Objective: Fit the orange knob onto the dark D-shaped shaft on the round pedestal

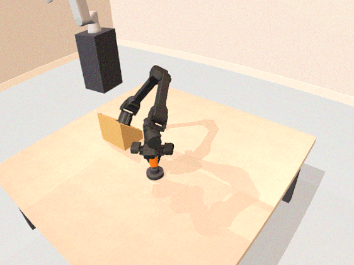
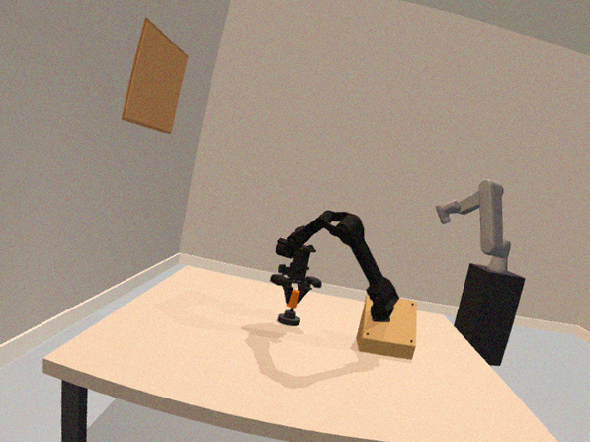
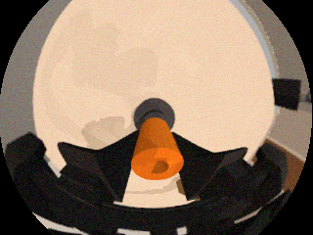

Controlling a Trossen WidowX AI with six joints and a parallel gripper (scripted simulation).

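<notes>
Now: gripper tip 20 mm below the orange knob. From my gripper tip the other things lie so: dark round pedestal: 40 mm below.
</notes>
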